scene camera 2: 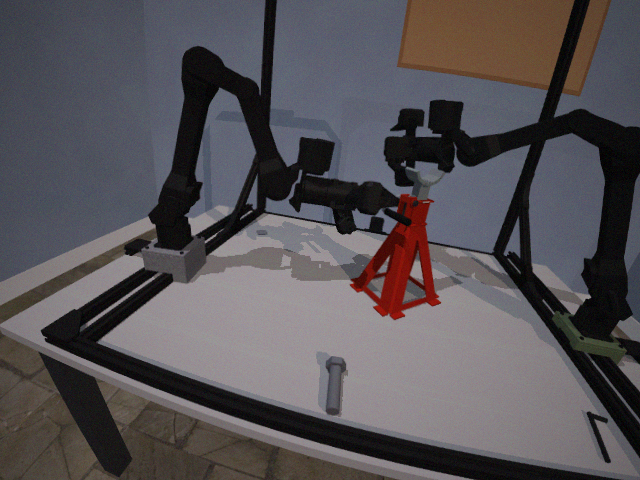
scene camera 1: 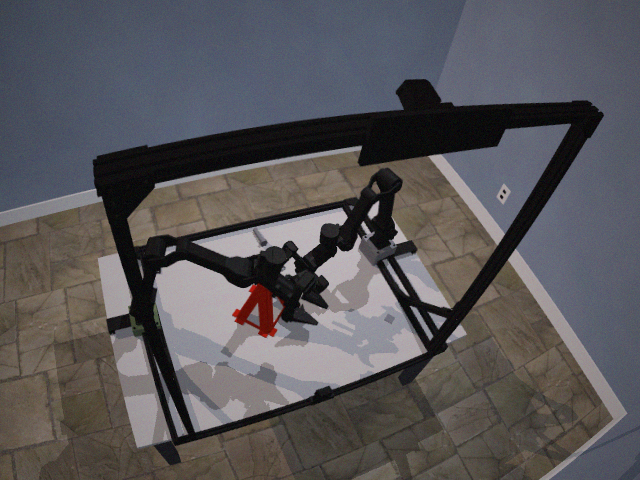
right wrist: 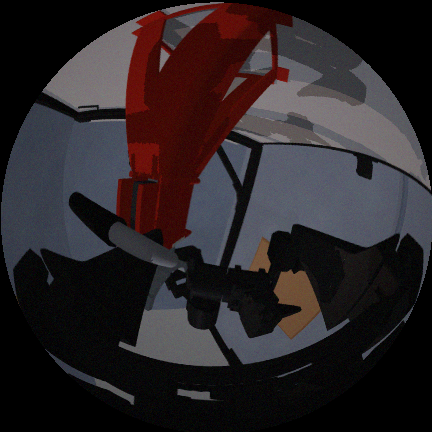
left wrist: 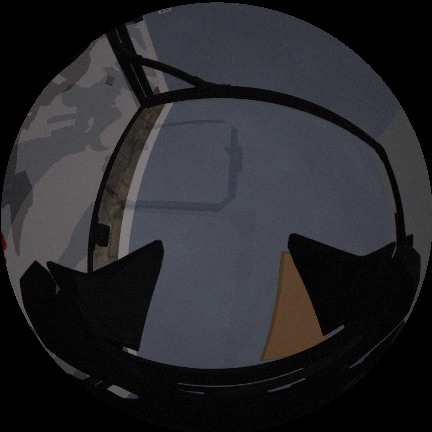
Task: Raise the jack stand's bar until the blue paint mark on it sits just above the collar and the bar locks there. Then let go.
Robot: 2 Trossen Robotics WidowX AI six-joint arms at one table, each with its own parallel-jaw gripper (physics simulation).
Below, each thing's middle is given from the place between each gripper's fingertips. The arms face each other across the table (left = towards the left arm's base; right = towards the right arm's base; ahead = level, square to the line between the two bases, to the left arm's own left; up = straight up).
Labels:
I see my left gripper 24 cm short of the grey bar (scene camera 2: pixel 421 188), 14 cm above it and 6 cm to the right of it. The rest, counted from my left hand: red jack stand (scene camera 2: pixel 402 244): 24 cm ahead, 16 cm below, 6 cm to the left; then grey bolt (scene camera 2: pixel 336 366): 54 cm ahead, 29 cm below, 5 cm to the right; then black release handle (right wrist: pixel 112 229): 27 cm ahead, 10 cm below, 2 cm to the left.
My right gripper is now 70 mm short of the black release handle, 10 mm to the right of it and 10 mm below it. Also, from my right hand: red jack stand 40 mm ahead, 50 mm to the left, 60 mm below; then grey bolt 340 mm ahead, 60 mm to the right, 190 mm below; then grey bar 40 mm ahead, 50 mm to the left, 30 mm below.

